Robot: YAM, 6 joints.
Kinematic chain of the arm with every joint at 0, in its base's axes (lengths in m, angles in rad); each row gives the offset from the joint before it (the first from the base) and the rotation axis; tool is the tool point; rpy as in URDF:
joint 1: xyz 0 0 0.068 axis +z
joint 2: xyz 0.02 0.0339 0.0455 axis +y
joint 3: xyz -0.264 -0.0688 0 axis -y
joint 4: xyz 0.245 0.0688 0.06 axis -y
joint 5: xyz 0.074 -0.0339 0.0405 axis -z
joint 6: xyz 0.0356 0 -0.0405 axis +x
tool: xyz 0 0 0 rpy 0 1.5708 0
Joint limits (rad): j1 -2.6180..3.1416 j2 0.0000..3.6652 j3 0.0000..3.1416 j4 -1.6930..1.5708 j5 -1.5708..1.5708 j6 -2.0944..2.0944
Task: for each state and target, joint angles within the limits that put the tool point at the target. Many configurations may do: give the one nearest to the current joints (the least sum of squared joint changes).
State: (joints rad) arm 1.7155 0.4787 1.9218 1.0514 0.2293 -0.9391
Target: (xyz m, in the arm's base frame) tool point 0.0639 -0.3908 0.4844
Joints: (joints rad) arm 1.7119 0.3158 1.9126 1.1121 0.2355 -0.9391
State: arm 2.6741 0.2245 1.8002 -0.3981 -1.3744 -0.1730
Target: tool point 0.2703 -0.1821 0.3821
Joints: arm 2.6582 0.0000 1.8785 -1.0753 -1.5696 -0.1730
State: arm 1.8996 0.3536 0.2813 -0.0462 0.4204 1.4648
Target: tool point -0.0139 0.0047 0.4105
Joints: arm 2.1331 0.1536 0.7501 0.0977 -0.2630 1.4648
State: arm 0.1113 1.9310 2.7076 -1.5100 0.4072 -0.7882
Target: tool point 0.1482 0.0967 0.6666
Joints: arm 0.6320 1.7364 3.0159 -0.8933 0.2708 -0.7882
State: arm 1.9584 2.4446 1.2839 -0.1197 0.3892 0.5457
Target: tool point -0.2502 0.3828 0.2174
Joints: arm 2.1791 1.9977 1.4617 -0.0925 0.3873 0.5457
